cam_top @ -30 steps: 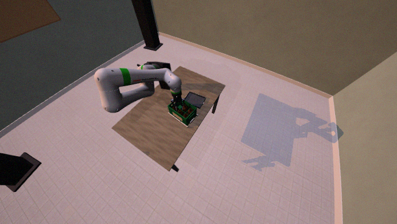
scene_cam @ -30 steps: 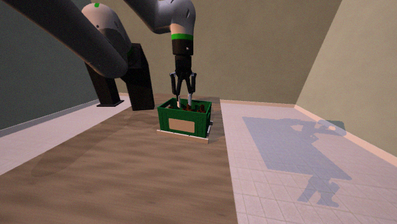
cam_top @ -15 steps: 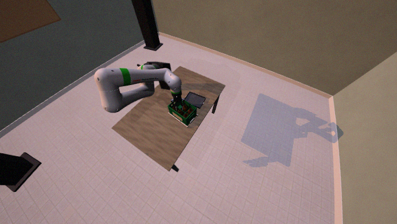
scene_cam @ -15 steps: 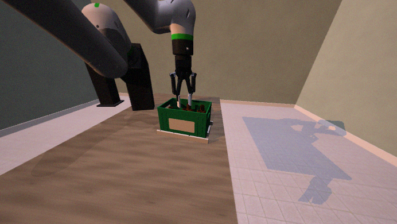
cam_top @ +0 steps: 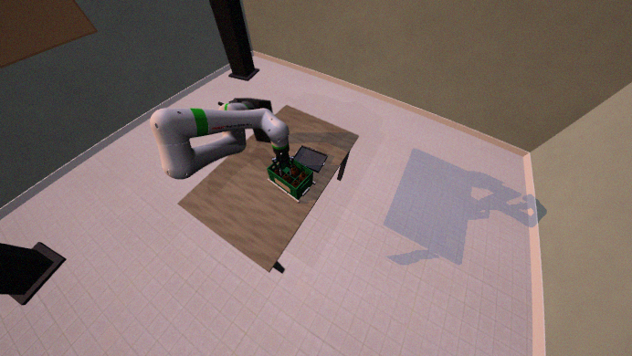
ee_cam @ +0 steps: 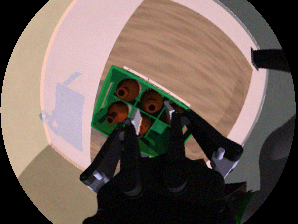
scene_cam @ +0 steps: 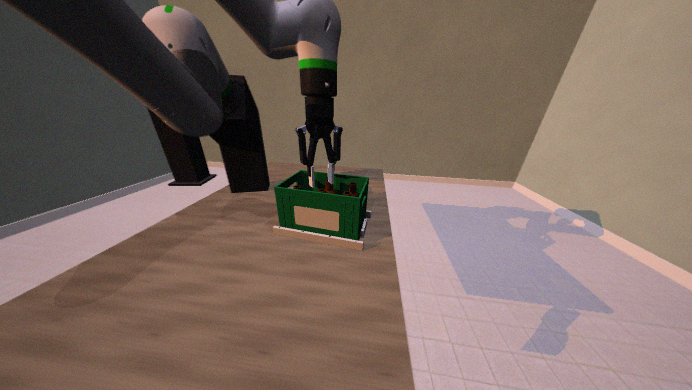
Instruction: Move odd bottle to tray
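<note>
Right now my hand is 13 cm above the brown bottle. Also, from my hand: dark tray 6 cm ahead, 31 cm to the left, 20 cm below; then green crate 1 cm ahead, 4 cm to the left, 13 cm below.
</note>
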